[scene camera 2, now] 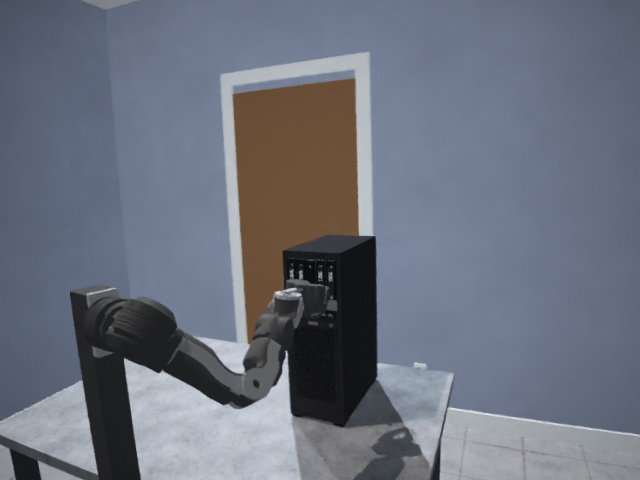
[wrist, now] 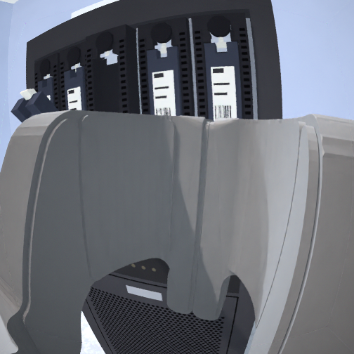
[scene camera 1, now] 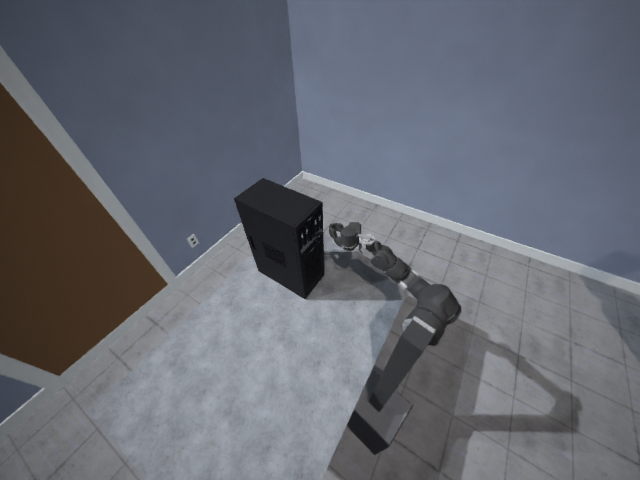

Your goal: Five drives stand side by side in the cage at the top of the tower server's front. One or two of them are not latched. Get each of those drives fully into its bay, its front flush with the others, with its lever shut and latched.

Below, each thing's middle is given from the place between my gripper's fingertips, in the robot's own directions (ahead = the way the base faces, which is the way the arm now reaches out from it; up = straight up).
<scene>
I see the dark blue lever (wrist: pixel 38 103) 6 cm to the left of my hand, 2 cm ahead of it and 1 cm above it. From my hand the other things lie so: black tower server (scene camera 2: pixel 332 362): 20 cm ahead, 15 cm below, 9 cm to the left.
</scene>
